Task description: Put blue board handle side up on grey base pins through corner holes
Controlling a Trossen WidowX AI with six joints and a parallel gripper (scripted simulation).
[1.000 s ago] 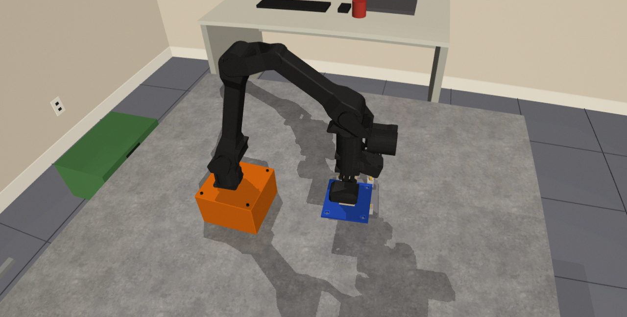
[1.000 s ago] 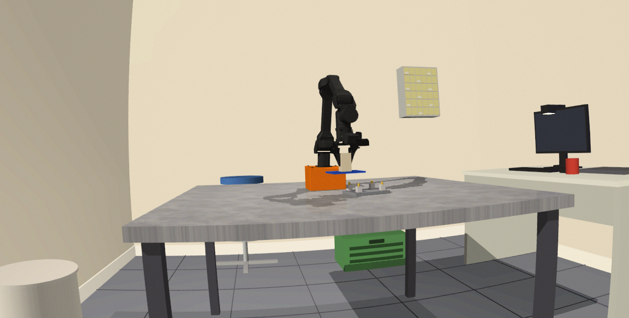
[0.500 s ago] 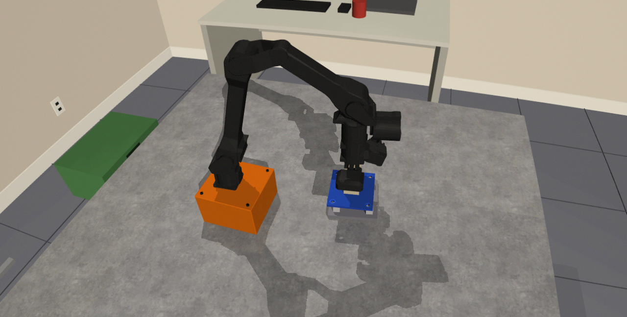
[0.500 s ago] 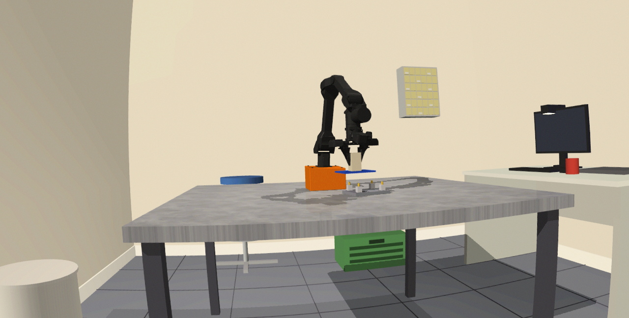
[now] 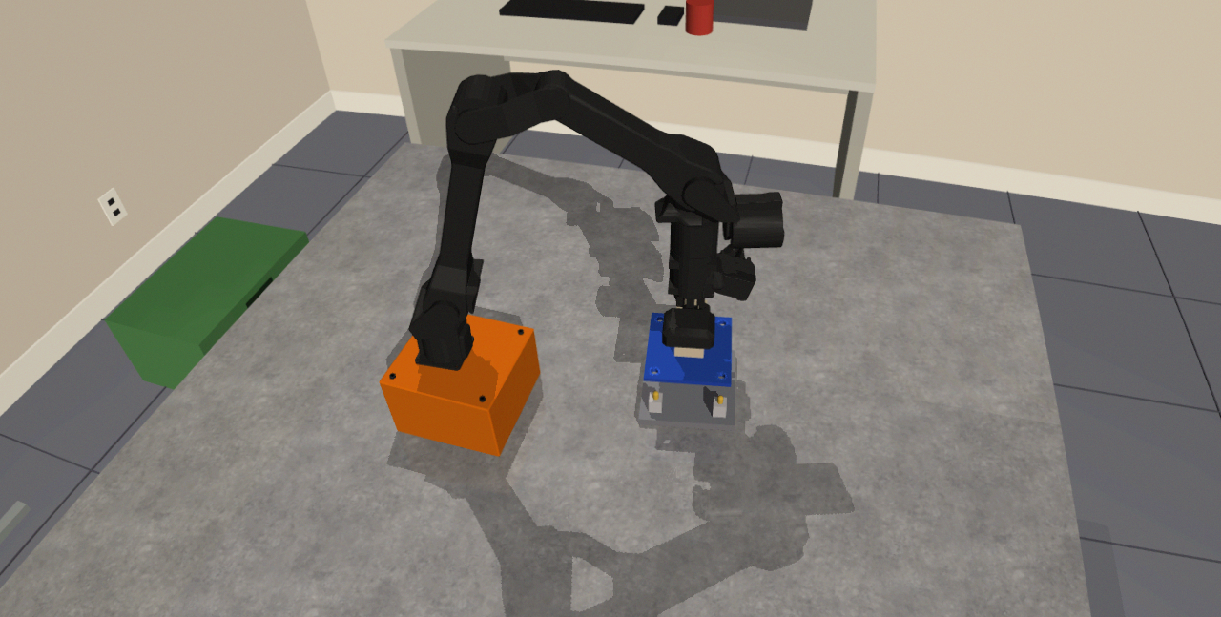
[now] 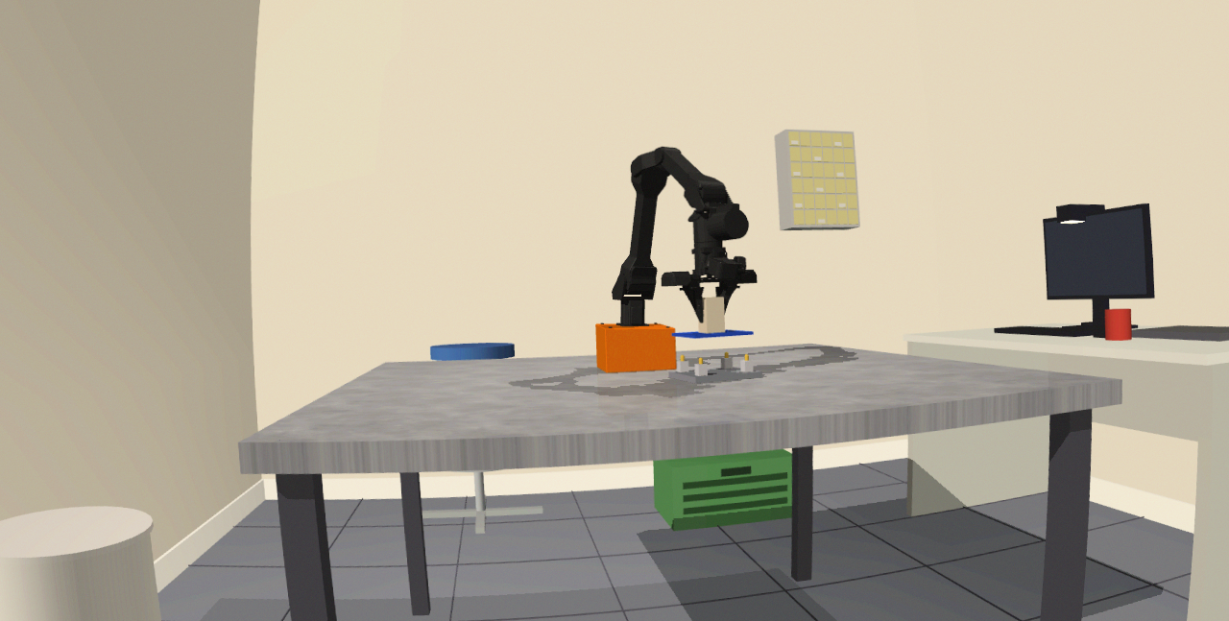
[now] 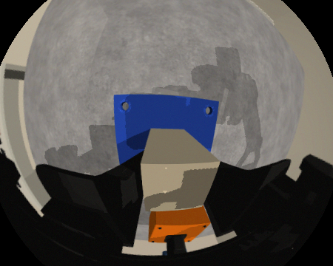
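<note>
My gripper tip is now right at the blue board. The rest, counted from my gripper tip: grey base 100 mm below.
</note>
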